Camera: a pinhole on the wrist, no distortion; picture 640 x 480 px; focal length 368.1 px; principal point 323.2 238.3 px. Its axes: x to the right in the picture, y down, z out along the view. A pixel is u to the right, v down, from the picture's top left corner.
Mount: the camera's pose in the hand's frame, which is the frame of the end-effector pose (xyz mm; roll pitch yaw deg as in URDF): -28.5 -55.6 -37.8 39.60 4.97 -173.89
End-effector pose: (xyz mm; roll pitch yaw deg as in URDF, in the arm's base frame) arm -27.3 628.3 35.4 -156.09 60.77 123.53
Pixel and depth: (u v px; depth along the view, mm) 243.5 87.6 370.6
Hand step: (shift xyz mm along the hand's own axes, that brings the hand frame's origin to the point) -2.9 302.3 157.3
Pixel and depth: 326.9 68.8 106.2
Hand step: -45.1 48.6 12.6
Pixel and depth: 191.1 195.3 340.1
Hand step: 45.7 201.2 208.6
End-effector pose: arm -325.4 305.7 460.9 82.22 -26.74 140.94
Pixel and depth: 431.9 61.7 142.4
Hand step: -91.1 81.9 24.5
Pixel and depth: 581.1 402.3 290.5
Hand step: -265.6 5.0 249.7
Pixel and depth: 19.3 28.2 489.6
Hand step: 298.6 509.8 195.6
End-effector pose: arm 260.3 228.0 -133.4 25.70 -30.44 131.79
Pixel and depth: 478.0 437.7 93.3
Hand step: -78.5 -40.3 62.5
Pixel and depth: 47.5 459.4 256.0
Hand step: 131.2 6.5 273.0
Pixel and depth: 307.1 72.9 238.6
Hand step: -53.1 177.8 78.2
